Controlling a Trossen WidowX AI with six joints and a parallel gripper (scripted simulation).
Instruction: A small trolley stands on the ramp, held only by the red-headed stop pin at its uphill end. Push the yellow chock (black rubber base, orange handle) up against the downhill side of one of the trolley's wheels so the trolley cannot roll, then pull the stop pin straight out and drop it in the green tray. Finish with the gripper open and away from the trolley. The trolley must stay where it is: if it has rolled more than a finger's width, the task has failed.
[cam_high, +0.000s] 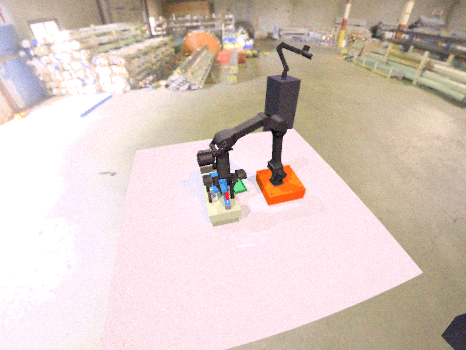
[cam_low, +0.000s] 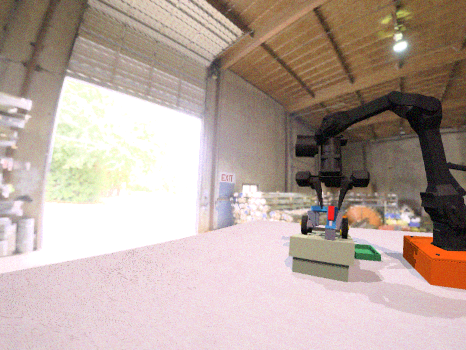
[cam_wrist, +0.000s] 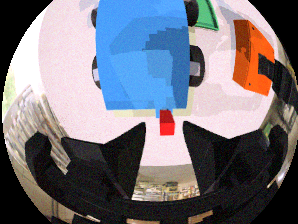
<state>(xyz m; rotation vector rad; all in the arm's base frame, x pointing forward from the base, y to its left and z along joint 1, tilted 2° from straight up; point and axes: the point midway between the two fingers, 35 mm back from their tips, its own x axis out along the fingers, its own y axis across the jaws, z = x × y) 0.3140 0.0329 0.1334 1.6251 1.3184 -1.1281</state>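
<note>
Right now the red-headed stop pin is 30 mm below my gripper tip and 10 mm to the left of it. Round my gripper tip: pale green ramp (110 mm below, 100 mm to the right); then yellow chock (170 mm to the right, 80 mm below, 70 mm behind); then blue-topped trolley (100 mm to the right, 50 mm below).
</note>
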